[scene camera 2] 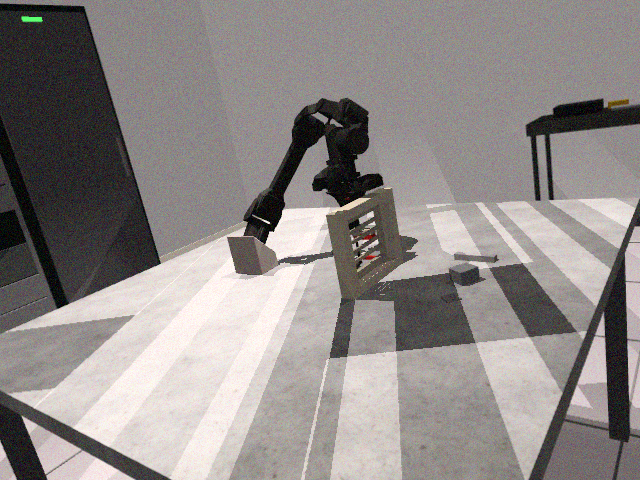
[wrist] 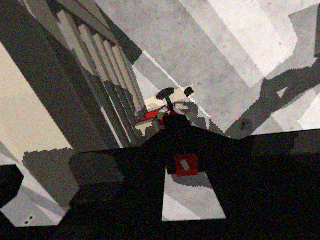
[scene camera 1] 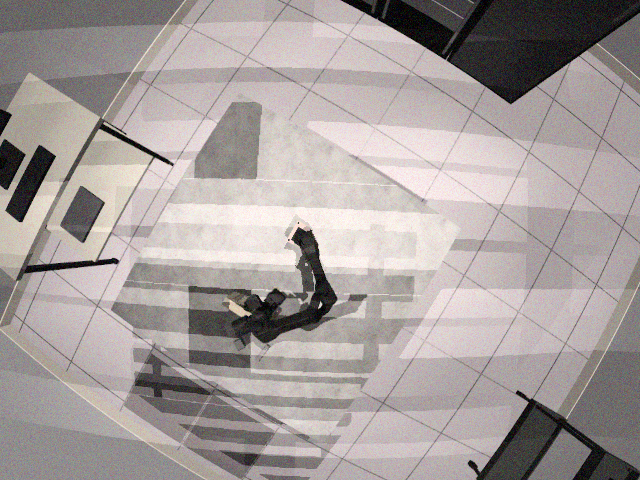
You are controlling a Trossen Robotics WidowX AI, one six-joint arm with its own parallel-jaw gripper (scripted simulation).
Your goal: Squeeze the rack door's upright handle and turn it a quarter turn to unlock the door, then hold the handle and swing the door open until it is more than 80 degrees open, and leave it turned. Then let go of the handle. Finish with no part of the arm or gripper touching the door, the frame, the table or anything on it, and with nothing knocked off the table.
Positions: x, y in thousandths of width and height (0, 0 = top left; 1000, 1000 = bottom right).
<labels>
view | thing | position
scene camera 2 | gripper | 551, 453
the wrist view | gripper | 555, 548
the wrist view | slatted door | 336, 185
</labels>
